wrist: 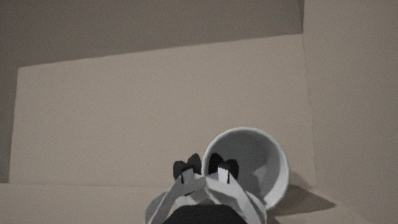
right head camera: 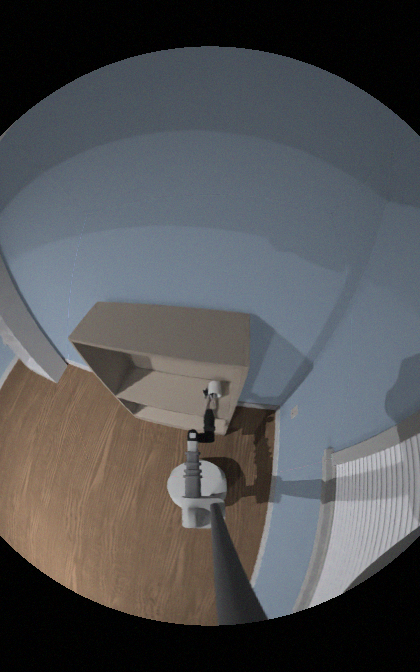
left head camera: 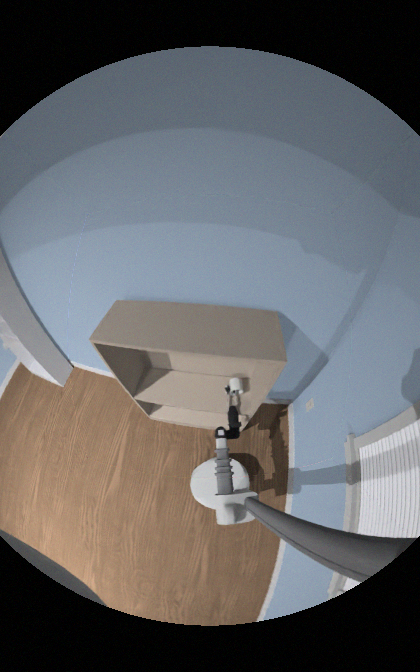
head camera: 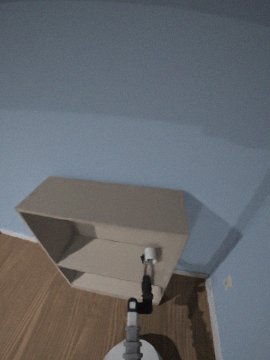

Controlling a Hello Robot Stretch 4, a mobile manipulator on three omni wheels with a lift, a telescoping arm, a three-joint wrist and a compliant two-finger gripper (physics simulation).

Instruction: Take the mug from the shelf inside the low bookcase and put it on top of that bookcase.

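Frame: origin at the robot's base, x ahead, y left, z up, level; metres.
Seen in the pictures: gripper, fingertip midpoint: [wrist: 205, 166] [head camera: 145, 254].
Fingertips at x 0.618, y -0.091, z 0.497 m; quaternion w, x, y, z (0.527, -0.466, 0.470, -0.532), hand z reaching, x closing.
A point is followed by its place in that frame.
A white mug [head camera: 150, 254] @(x 0.596, y -0.125, z 0.536 m) [left head camera: 236, 385] [right head camera: 215, 388] [wrist: 272, 175] @(x 0.609, y -0.163, z 0.486 m) lies on its side at the right end of the shelf [head camera: 107, 255] @(x 0.631, y 0.186, z 0.456 m) inside the low bookcase [head camera: 115, 202] @(x 0.604, y 0.082, z 1.032 m) [left head camera: 190, 327] [right head camera: 165, 330]. In the wrist view its round mouth faces the camera. My gripper [head camera: 146, 259] [left head camera: 231, 389] [right head camera: 209, 393] [wrist: 205, 166] @(x 0.618, y -0.091, z 0.497 m) is shut on the mug's left wall, with one dark fingertip inside the mouth and the other outside. The handle is mostly hidden behind the fingers. Whether the mug rests fully on the shelf is hard to tell.
The bookcase's right side panel [wrist: 350, 100] @(x 0.559, y -0.225, z 0.557 m) stands close to the right of the mug. The bookcase top is above the arm. A blue wall [head camera: 125, 145] @(x 0.786, y 0.034, z 1.248 m) is behind, and another wall with an outlet [head camera: 227, 282] @(x 0.444, y -0.675, z 0.384 m) is to the right. A window blind [left head camera: 392, 480] is at the far right.
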